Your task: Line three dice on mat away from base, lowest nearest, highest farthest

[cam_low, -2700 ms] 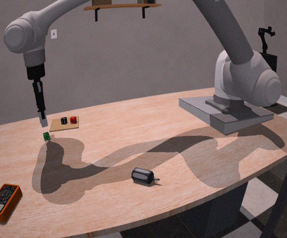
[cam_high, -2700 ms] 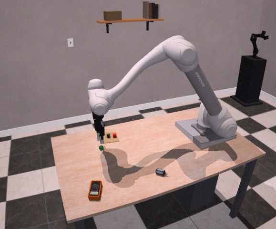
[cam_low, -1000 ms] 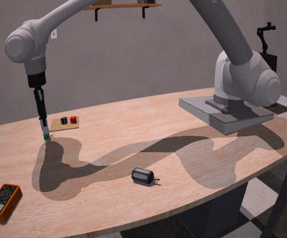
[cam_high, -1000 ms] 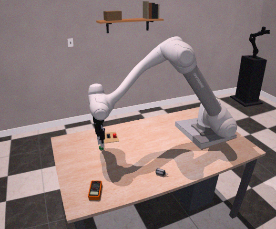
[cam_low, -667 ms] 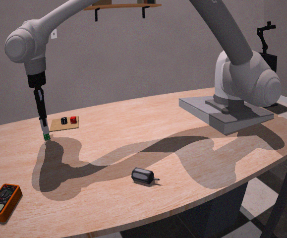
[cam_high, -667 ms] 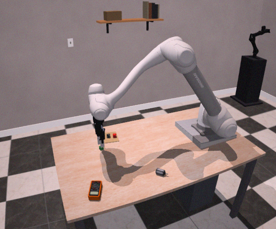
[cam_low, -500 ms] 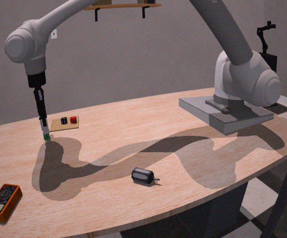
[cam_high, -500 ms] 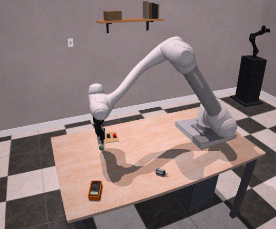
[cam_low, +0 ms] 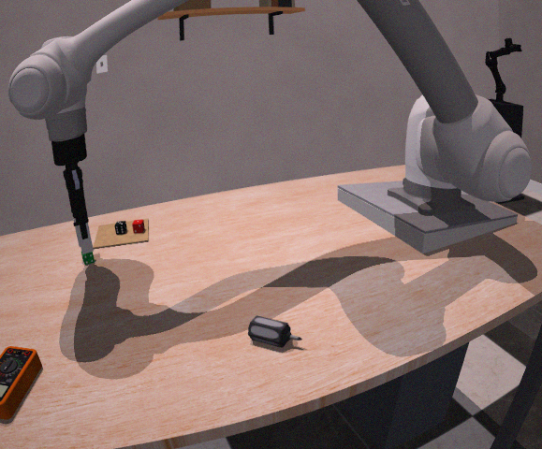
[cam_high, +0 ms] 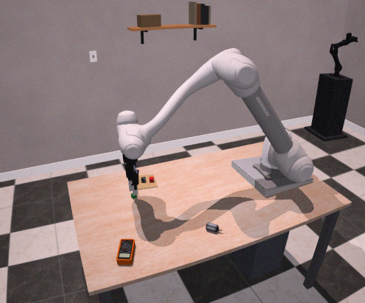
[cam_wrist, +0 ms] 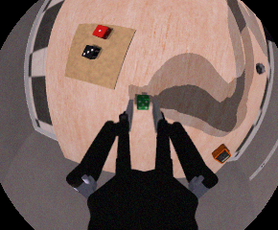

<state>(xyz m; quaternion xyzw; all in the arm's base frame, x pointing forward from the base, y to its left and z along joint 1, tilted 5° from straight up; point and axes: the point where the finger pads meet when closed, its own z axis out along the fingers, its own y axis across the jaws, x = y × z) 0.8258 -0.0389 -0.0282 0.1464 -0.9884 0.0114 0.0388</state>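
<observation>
Right now my hand is 5 cm above the green die. The rest, counted from my hand: black die (13 cm to the right, 8 cm behind, 5 cm below); then tan mat (13 cm to the right, 8 cm behind, 6 cm below); then red die (12 cm to the right, 12 cm behind, 5 cm below).
</observation>
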